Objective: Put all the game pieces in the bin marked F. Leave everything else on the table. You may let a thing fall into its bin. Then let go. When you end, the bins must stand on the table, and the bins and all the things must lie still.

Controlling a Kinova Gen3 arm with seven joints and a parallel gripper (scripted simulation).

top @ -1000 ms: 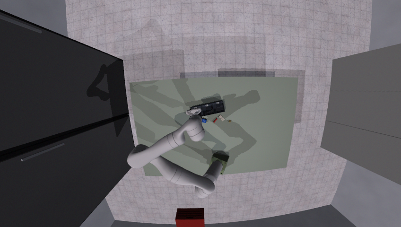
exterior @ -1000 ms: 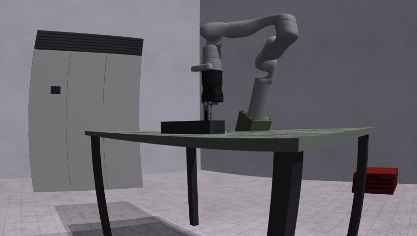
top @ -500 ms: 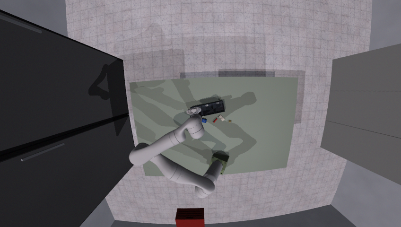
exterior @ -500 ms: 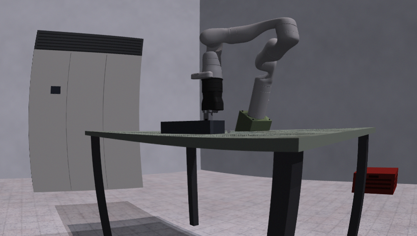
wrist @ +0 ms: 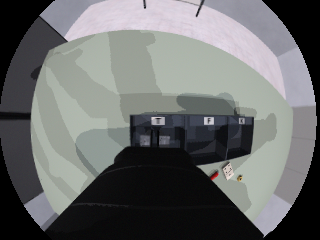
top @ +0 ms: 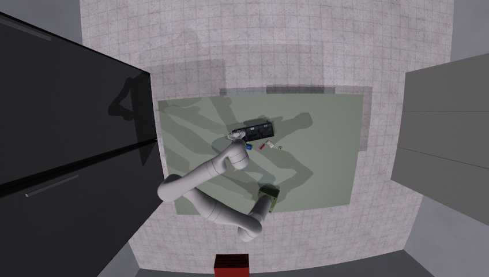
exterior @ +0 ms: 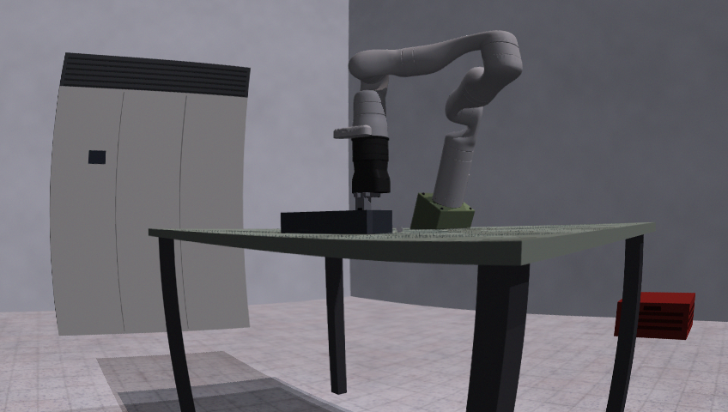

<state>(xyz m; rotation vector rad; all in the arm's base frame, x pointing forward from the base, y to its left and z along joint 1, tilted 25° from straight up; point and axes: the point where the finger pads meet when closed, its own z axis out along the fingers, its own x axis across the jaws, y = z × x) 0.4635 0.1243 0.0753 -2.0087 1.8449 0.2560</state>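
Right now the pale tile is 7 cm behind my hand, 20 cm to the right of it and 3 cm below it. Also, from my hand: black bin row (1 cm ahead, 9 cm to the right, 1 cm below); small grey thing (13 cm behind, 2 cm to the right, 3 cm below); blue piece (8 cm behind, 4 cm to the right, 3 cm below).
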